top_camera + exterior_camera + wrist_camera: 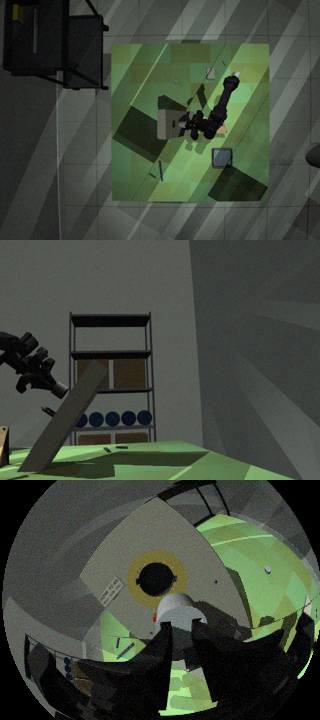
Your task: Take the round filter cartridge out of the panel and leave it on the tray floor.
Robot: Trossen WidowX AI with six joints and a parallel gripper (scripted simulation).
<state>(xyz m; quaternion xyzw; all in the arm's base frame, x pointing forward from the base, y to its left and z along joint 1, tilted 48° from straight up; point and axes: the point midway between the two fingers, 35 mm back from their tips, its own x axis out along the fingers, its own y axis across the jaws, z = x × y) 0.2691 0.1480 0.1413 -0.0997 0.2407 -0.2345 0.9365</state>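
Right now the round filter cartridge is 10 mm ahead of my gripper tip and 10 mm below it. Also, from my gripper tip: white block: 260 mm behind, 390 mm to the right, 250 mm below; then grey tray: 330 mm behind, 290 mm to the left, 240 mm below; then grey service panel: 40 mm ahead, 80 mm below.
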